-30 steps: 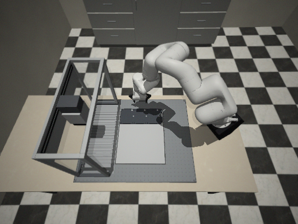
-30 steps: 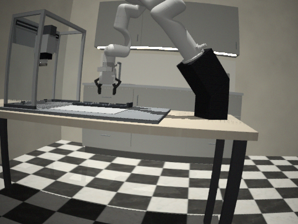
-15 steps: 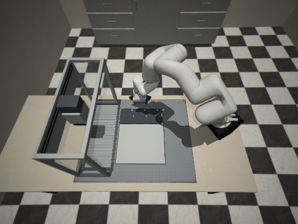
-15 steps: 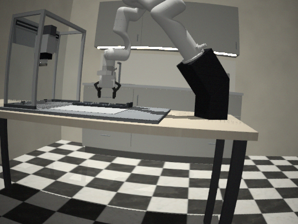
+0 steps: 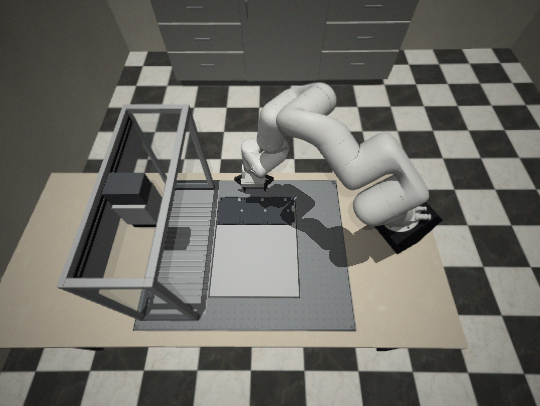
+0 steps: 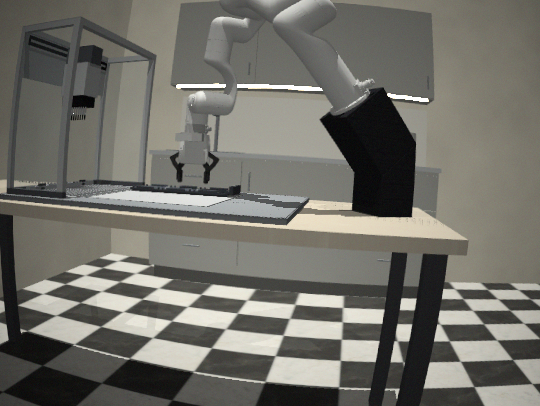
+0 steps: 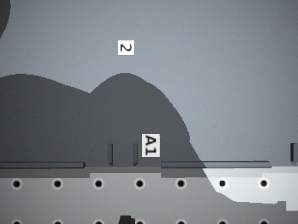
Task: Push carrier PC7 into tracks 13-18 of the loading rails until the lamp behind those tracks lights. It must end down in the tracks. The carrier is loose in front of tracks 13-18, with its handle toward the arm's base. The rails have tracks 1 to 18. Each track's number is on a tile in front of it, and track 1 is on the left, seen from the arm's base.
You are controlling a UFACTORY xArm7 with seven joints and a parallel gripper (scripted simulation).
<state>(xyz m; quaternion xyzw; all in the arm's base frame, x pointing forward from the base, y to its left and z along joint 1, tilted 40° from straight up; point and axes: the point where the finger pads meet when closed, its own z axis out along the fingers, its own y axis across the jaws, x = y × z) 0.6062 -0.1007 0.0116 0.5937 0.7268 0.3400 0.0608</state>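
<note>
My gripper is now 40 mm past the carrier PC7, 100 mm to the right of it and 20 mm above it. From my hand the other things lie so: pipette head 230 mm ahead, 360 mm to the left, 310 mm above.
</note>
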